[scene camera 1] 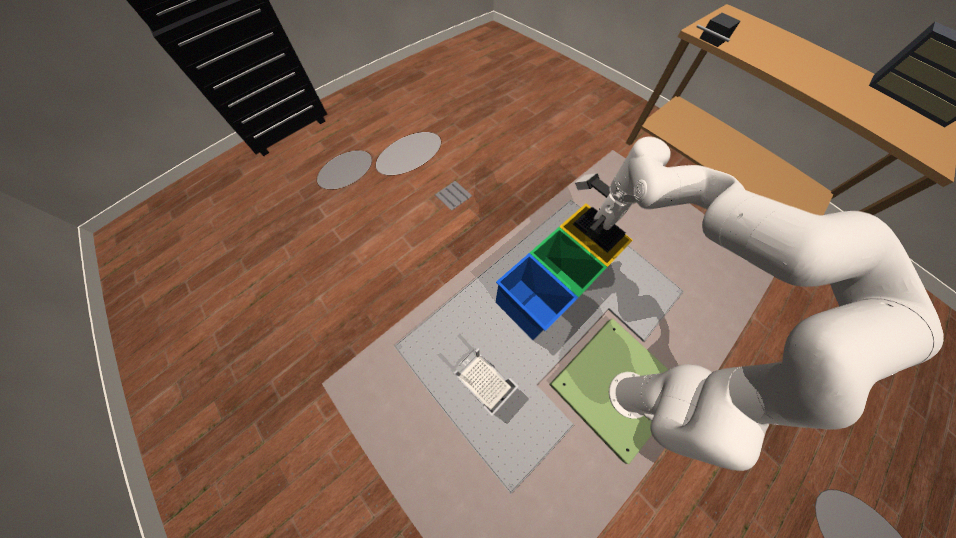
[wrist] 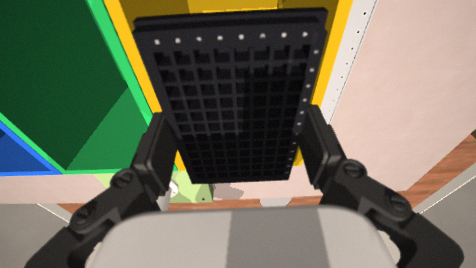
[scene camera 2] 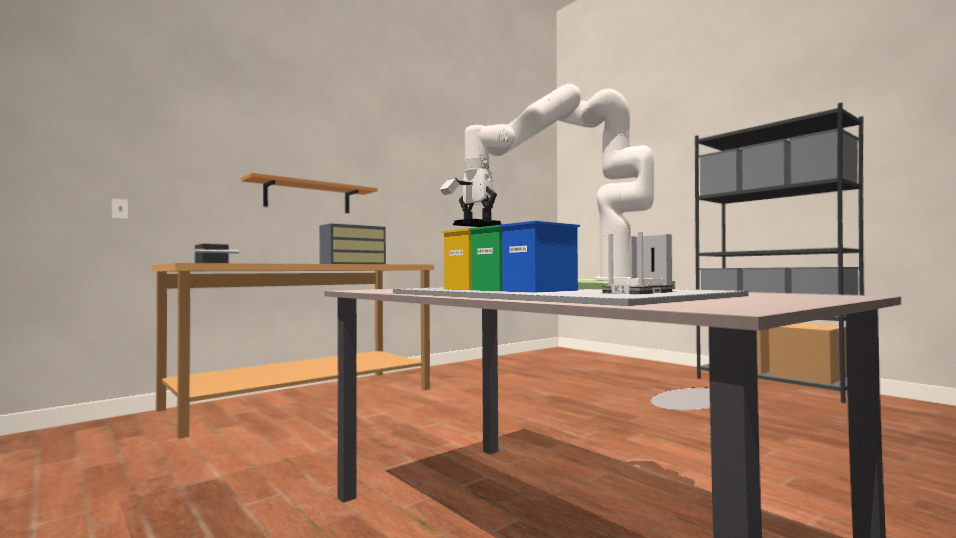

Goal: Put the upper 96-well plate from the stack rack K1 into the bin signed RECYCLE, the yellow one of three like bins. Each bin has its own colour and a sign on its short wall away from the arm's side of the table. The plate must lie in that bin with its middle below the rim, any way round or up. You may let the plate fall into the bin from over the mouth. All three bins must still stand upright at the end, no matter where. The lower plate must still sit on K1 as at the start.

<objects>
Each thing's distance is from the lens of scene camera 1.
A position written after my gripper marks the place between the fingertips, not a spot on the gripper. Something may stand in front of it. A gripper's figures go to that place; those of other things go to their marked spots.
my gripper (scene camera 1: pixel 599 228): 0.86 m
black 96-well plate (scene camera 1: pixel 607 239): 0.84 m
blue bin (scene camera 1: pixel 528 293): 0.94 m
</objects>
